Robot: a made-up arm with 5 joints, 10 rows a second.
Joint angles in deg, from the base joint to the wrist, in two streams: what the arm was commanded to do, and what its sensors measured. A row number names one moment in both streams.
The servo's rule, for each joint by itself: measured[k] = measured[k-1] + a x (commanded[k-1-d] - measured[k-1]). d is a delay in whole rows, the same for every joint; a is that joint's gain. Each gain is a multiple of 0.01, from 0.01 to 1. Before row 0 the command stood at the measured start. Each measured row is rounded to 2 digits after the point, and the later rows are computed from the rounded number. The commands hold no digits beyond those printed.
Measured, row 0: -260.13 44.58 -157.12 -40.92 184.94
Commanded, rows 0 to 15: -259.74 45.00 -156.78 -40.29 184.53; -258.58 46.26 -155.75 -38.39 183.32; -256.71 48.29 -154.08 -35.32 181.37; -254.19 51.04 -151.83 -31.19 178.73; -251.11 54.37 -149.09 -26.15 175.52; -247.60 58.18 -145.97 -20.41 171.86; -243.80 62.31 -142.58 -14.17 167.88; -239.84 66.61 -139.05 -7.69 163.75; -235.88 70.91 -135.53 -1.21 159.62; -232.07 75.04 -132.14 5.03 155.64; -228.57 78.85 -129.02 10.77 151.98; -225.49 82.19 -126.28 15.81 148.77; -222.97 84.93 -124.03 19.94 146.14; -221.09 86.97 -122.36 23.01 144.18; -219.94 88.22 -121.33 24.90 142.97; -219.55 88.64 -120.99 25.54 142.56
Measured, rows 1 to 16: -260.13 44.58 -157.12 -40.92 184.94; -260.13 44.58 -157.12 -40.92 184.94; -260.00 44.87 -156.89 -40.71 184.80; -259.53 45.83 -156.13 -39.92 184.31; -258.60 47.53 -154.76 -38.36 183.34; -257.14 49.95 -152.80 -35.92 181.82; -255.15 53.00 -150.31 -32.60 179.74; -252.66 56.57 -147.40 -28.46 177.14; -249.74 60.53 -144.17 -23.60 174.08; -246.47 64.73 -140.74 -18.19 170.67; -242.98 68.99 -137.25 -12.42 167.02; -239.38 73.16 -133.83 -6.49 163.26; -235.81 77.09 -130.61 -0.62 159.54; -232.40 80.61 -127.71 4.97 155.99; -229.29 83.59 -125.24 10.06 152.74; -226.58 85.92 -123.31 14.46 149.92
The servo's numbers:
d 2
a 0.33 0.69 0.67 0.34 0.33

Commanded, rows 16 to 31: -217.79 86.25 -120.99 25.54 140.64; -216.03 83.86 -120.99 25.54 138.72; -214.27 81.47 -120.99 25.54 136.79; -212.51 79.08 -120.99 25.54 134.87; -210.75 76.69 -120.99 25.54 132.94; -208.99 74.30 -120.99 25.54 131.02; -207.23 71.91 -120.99 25.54 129.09; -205.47 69.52 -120.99 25.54 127.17; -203.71 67.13 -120.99 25.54 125.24; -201.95 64.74 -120.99 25.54 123.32; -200.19 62.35 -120.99 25.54 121.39; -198.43 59.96 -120.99 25.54 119.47; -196.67 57.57 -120.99 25.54 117.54; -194.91 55.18 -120.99 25.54 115.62; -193.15 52.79 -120.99 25.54 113.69; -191.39 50.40 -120.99 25.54 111.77
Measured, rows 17 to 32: -224.39 87.51 -121.98 18.01 147.63; -222.79 88.29 -121.32 20.57 145.96; -221.14 86.88 -121.10 22.26 144.20; -219.45 84.80 -121.03 23.38 142.39; -217.74 82.50 -121.00 24.11 140.54; -216.01 80.14 -120.99 24.60 138.67; -214.27 77.76 -120.99 24.92 136.78; -212.53 75.37 -120.99 25.13 134.88; -210.78 72.98 -120.99 25.27 132.97; -209.03 70.59 -120.99 25.36 131.06; -207.27 68.20 -120.99 25.42 129.14; -205.51 65.81 -120.99 25.46 127.22; -203.75 63.42 -120.99 25.49 125.30; -201.99 61.03 -120.99 25.51 123.38; -200.23 58.64 -120.99 25.52 121.45; -198.47 56.25 -120.99 25.53 119.53
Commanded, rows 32 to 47: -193.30 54.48 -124.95 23.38 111.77; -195.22 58.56 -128.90 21.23 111.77; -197.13 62.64 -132.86 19.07 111.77; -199.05 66.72 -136.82 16.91 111.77; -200.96 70.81 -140.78 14.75 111.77; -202.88 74.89 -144.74 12.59 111.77; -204.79 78.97 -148.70 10.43 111.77; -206.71 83.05 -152.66 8.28 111.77; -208.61 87.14 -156.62 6.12 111.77; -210.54 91.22 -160.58 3.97 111.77; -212.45 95.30 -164.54 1.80 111.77; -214.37 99.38 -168.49 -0.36 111.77; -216.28 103.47 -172.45 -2.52 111.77; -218.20 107.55 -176.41 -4.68 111.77; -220.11 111.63 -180.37 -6.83 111.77; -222.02 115.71 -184.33 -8.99 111.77
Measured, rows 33 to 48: -196.71 53.86 -120.99 25.53 117.60; -194.95 51.47 -120.99 25.53 115.68; -194.41 53.55 -123.64 24.80 114.39; -194.68 57.01 -127.16 23.59 113.53; -195.49 60.89 -130.98 22.05 112.95; -196.66 64.91 -134.89 20.30 112.56; -198.08 68.98 -138.84 18.41 112.30; -199.66 73.06 -142.79 16.43 112.13; -201.35 77.14 -146.75 14.39 112.01; -203.12 81.22 -150.71 12.31 111.93; -204.93 85.30 -154.67 10.21 111.88; -206.78 89.38 -158.63 8.09 111.84; -208.65 93.46 -162.59 5.95 111.82; -210.54 97.54 -166.54 3.80 111.80; -212.43 101.63 -170.50 1.65 111.79; -214.33 105.71 -174.46 -0.50 111.78
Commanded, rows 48 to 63: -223.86 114.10 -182.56 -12.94 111.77; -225.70 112.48 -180.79 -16.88 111.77; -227.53 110.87 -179.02 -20.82 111.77; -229.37 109.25 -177.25 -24.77 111.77; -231.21 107.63 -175.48 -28.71 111.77; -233.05 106.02 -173.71 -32.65 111.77; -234.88 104.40 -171.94 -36.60 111.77; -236.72 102.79 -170.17 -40.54 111.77; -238.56 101.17 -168.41 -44.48 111.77; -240.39 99.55 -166.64 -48.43 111.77; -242.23 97.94 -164.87 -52.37 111.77; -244.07 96.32 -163.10 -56.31 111.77; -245.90 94.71 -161.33 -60.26 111.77; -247.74 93.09 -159.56 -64.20 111.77; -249.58 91.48 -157.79 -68.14 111.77; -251.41 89.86 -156.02 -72.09 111.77
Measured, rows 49 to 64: -216.24 109.79 -178.42 -2.65 111.78; -218.15 113.87 -182.38 -4.81 111.78; -220.03 114.03 -182.50 -7.57 111.78; -221.90 112.96 -181.35 -10.74 111.78; -223.76 111.52 -179.79 -14.17 111.78; -225.61 109.95 -178.09 -17.77 111.78; -227.46 108.35 -176.34 -21.49 111.78; -229.30 106.74 -174.58 -25.28 111.78; -231.14 105.13 -172.81 -29.13 111.78; -232.98 103.52 -171.04 -33.01 111.78; -234.82 101.90 -169.28 -36.91 111.78; -236.66 100.28 -167.51 -40.83 111.78; -238.50 98.67 -165.74 -44.75 111.78; -240.34 97.05 -163.97 -48.68 111.78; -242.17 95.44 -162.20 -52.62 111.78; -244.01 93.82 -160.43 -56.56 111.78
